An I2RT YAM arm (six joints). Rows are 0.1 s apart.
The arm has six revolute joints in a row. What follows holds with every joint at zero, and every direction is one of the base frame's. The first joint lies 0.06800 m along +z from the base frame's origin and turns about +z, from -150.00 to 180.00 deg. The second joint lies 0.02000 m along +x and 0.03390 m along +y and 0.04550 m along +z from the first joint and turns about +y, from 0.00 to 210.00 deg. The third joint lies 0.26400 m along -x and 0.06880 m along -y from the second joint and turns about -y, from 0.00 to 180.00 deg. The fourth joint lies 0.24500 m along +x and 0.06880 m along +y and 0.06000 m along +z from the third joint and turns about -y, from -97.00 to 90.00 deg. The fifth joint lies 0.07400 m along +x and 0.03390 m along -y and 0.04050 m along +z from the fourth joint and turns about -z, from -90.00 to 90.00 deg. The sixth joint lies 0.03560 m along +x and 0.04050 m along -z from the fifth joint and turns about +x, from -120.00 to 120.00 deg. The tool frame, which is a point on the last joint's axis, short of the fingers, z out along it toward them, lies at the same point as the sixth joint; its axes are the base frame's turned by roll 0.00, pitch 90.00 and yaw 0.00 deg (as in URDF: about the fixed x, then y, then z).
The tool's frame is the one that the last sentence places.
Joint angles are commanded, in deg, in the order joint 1, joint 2, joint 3, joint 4, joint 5, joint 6. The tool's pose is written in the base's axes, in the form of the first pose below.
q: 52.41 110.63 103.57 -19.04 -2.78 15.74
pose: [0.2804 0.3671 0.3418 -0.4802 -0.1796 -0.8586 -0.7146 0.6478 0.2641]
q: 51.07 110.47 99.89 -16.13 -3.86 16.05
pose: [0.2884 0.3609 0.3256 -0.4965 -0.1756 -0.8501 -0.7041 0.6542 0.2761]
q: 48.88 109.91 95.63 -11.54 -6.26 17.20
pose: [0.3000 0.3495 0.3118 -0.5141 -0.1420 -0.8459 -0.6923 0.6509 0.3116]
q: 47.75 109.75 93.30 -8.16 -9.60 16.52
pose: [0.3051 0.3448 0.3047 -0.5050 -0.1389 -0.8519 -0.7178 0.6156 0.3251]
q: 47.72 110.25 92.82 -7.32 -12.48 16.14
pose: [0.3050 0.3469 0.2995 -0.5081 -0.1553 -0.8472 -0.7424 0.5776 0.3394]
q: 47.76 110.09 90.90 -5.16 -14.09 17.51
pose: [0.3033 0.3469 0.2928 -0.5252 -0.1443 -0.8386 -0.7436 0.5571 0.3698]
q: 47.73 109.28 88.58 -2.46 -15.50 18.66
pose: [0.3004 0.3447 0.2896 -0.5317 -0.1265 -0.8375 -0.7475 0.5350 0.3937]
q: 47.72 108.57 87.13 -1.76 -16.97 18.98
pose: [0.2973 0.3424 0.2875 -0.5395 -0.1309 -0.8318 -0.7536 0.5156 0.4077]
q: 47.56 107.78 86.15 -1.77 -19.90 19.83
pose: [0.2941 0.3396 0.2877 -0.5590 -0.1387 -0.8175 -0.7602 0.4795 0.4385]
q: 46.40 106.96 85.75 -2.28 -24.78 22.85
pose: [0.2958 0.3323 0.2909 -0.6116 -0.1310 -0.7803 -0.7434 0.4325 0.5101]
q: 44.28 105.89 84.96 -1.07 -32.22 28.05
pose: [0.3011 0.3201 0.2969 -0.6809 -0.1083 -0.7244 -0.7075 0.3529 0.6123]
